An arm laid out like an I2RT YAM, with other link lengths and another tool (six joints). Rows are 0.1 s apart.
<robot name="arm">
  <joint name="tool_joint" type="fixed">
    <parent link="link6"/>
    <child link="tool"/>
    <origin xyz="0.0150 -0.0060 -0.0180" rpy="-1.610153 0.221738 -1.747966"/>
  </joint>
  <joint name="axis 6" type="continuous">
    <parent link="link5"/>
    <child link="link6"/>
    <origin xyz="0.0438 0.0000 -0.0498" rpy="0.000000 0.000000 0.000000"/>
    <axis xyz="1 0 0"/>
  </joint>
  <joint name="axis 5" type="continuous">
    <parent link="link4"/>
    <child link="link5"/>
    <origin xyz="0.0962 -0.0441 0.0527" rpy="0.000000 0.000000 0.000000"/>
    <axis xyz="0 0 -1"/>
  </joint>
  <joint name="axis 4" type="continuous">
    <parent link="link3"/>
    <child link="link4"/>
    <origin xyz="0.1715 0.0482 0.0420" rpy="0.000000 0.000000 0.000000"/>
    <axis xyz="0 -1 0"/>
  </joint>
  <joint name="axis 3" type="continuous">
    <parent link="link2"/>
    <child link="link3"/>
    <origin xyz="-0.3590 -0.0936 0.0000" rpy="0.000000 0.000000 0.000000"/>
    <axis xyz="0 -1 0"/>
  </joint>
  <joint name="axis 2" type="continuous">
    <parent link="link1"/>
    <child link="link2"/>
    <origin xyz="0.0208 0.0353 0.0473" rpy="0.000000 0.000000 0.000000"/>
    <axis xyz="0 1 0"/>
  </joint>
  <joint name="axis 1" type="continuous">
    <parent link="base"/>
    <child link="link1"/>
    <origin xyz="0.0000 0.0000 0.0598" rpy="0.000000 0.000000 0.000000"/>
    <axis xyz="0 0 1"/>
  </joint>
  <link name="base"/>
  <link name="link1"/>
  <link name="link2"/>
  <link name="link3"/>
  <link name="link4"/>
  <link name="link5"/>
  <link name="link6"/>
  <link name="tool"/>
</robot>
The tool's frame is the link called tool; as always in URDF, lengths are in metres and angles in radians. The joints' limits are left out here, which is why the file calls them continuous.
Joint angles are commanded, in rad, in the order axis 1, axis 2, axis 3, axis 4, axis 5, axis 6. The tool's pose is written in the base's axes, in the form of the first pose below.
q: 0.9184 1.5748 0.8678 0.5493 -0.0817 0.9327
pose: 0.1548 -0.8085 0.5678 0.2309; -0.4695 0.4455 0.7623 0.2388; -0.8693 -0.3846 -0.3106 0.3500; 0 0 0 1
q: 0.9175 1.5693 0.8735 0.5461 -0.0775 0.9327
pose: 0.1571 -0.8042 0.5733 0.2309; -0.4651 0.4518 0.7613 0.2378; -0.8712 -0.3862 -0.3030 0.3529; 0 0 0 1
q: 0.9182 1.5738 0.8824 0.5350 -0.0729 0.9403
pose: 0.1463 -0.8056 0.5741 0.2319; -0.4673 0.4552 0.7579 0.2393; -0.8719 -0.3791 -0.3099 0.3527; 0 0 0 1
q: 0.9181 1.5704 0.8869 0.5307 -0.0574 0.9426
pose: 0.1408 -0.7975 0.5866 0.2325; -0.4672 0.4689 0.7496 0.2386; -0.8729 -0.3796 -0.3066 0.3545; 0 0 0 1
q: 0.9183 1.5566 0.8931 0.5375 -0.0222 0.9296
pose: 0.1523 -0.7697 0.6200 0.2329; -0.4625 0.4989 0.7330 0.2356; -0.8734 -0.3984 -0.2800 0.3615; 0 0 0 1
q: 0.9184 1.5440 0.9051 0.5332 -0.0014 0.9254
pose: 0.1585 -0.7524 0.6394 0.2328; -0.4550 0.5191 0.7236 0.2333; -0.8763 -0.4056 -0.2600 0.3684; 0 0 0 1
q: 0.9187 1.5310 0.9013 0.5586 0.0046 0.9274
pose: 0.1734 -0.7413 0.6484 0.2311; -0.4309 0.5349 0.7267 0.2307; -0.8856 -0.4054 -0.2267 0.3751; 0 0 0 1
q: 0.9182 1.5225 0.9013 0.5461 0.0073 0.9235
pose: 0.1728 -0.7394 0.6507 0.2298; -0.4364 0.5348 0.7236 0.2284; -0.8830 -0.4091 -0.2303 0.3757; 0 0 0 1
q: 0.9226 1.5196 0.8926 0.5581 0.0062 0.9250
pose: 0.1774 -0.7412 0.6474 0.2280; -0.4303 0.5332 0.7284 0.2285; -0.8851 -0.4078 -0.2244 0.3756; 0 0 0 1
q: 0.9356 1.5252 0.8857 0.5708 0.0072 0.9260
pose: 0.1820 -0.7478 0.6385 0.2257; -0.4275 0.5246 0.7362 0.2323; -0.8855 -0.4069 -0.2242 0.3737; 0 0 0 1
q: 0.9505 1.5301 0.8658 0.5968 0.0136 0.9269
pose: 0.1859 -0.7521 0.6323 0.2226; -0.4248 0.5188 0.7419 0.2355; -0.8860 -0.4065 -0.2231 0.3700; 0 0 0 1
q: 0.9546 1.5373 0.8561 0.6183 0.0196 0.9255
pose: 0.1887 -0.7495 0.6346 0.2228; -0.4228 0.5212 0.7413 0.2375; -0.8864 -0.4082 -0.2185 0.3681; 0 0 0 1
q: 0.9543 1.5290 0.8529 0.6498 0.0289 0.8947
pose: 0.2261 -0.7256 0.6499 0.2227; -0.4146 0.5320 0.7383 0.2353; -0.8815 -0.4364 -0.1805 0.3741; 0 0 0 1
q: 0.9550 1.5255 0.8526 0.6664 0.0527 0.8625
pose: 0.2493 -0.6967 0.6727 0.2237; -0.4232 0.5464 0.7227 0.2339; -0.8711 -0.4649 -0.1586 0.3773; 0 0 0 1
